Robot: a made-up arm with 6 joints.
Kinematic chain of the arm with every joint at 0, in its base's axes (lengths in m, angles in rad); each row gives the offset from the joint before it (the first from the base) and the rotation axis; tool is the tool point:
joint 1: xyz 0 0 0.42 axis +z
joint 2: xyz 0.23 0 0 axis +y
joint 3: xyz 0 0 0.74 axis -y
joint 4: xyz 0 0 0.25 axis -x
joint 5: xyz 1.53 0 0 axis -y
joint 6: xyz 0.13 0 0 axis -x
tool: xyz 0 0 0
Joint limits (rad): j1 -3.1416..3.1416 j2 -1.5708..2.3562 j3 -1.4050..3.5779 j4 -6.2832..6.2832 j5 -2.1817..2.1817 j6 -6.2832..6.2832
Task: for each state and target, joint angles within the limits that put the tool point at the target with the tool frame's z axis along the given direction. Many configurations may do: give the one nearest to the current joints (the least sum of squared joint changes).
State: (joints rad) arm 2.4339 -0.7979 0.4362 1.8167 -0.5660 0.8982
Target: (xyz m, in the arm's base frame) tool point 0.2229 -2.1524 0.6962 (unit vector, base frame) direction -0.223 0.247 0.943
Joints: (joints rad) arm 1.6632 -1.5708 1.2554 1.5865 -0.1803 1.3509
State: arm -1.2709 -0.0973 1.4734 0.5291 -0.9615 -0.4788
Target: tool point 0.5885 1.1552 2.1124 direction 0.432 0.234 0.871
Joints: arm -2.1096 -0.6611 1.5769 0.7400 -1.5537 0.3308
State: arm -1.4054 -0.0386 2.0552 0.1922 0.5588 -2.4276
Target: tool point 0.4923 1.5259 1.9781 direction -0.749 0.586 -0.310
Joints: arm -1.8717 -0.7120 1.6242 0.5114 0.2855 -1.6078
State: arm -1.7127 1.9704 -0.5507 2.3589 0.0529 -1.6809
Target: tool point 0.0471 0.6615 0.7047 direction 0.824 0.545 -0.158
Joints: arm -1.6298 2.3562 -1.4017 3.0535 0.7756 -2.1652
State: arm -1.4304 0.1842 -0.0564 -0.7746 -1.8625 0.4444
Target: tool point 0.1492 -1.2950 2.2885 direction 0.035 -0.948 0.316
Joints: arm -1.5282 0.1118 0.8539 -0.8508 -1.8534 -0.3157
